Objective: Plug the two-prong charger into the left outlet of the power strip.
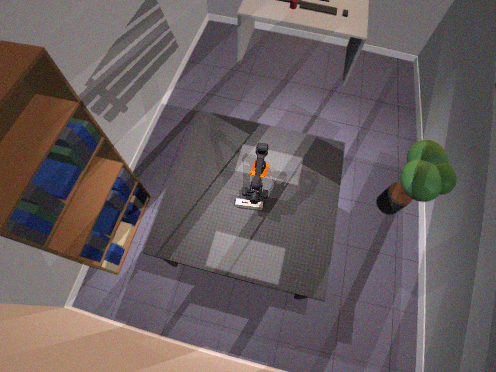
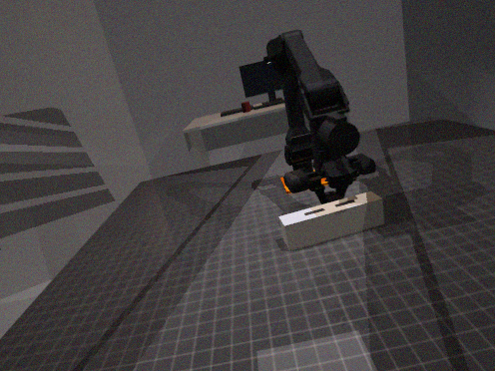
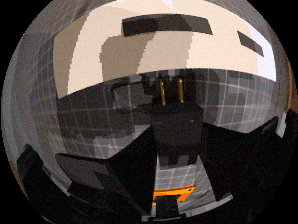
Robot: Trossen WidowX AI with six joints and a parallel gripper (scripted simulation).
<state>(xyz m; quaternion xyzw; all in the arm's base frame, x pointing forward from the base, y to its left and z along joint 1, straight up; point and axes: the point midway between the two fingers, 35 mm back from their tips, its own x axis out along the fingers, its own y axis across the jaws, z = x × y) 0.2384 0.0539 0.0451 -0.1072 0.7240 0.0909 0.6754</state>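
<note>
Now: gripper tip 20 mm short of the charger, 10 mm to the right of it and 10 mm below it.
</note>
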